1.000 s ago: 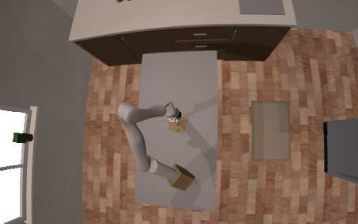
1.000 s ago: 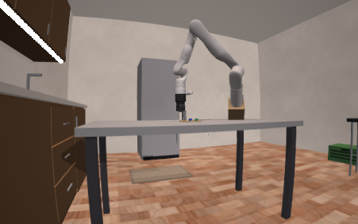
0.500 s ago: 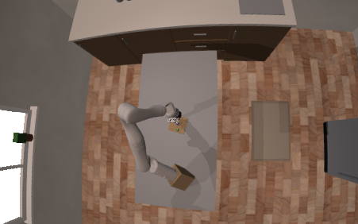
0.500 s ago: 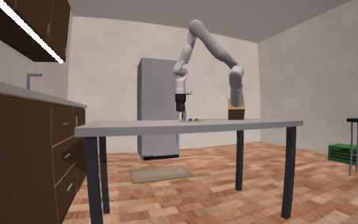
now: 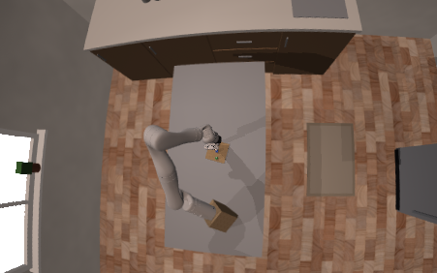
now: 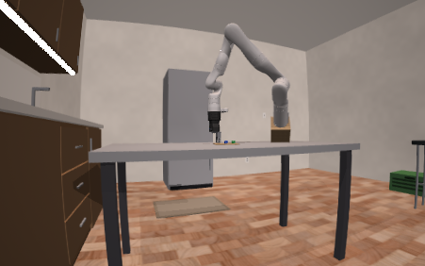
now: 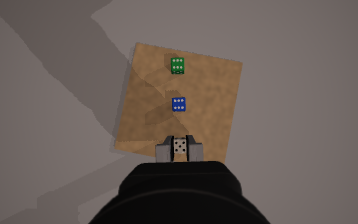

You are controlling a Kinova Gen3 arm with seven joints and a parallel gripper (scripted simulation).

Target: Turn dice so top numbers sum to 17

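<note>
Right now the white die is 1 cm below my hand. From my hand the other things lie so: tan mat: 5 cm behind, 1 cm to the right, 3 cm below; then blue die: 5 cm behind, 1 cm to the right, 2 cm below; then green die: 9 cm behind, 2 cm to the right, 2 cm below.
</note>
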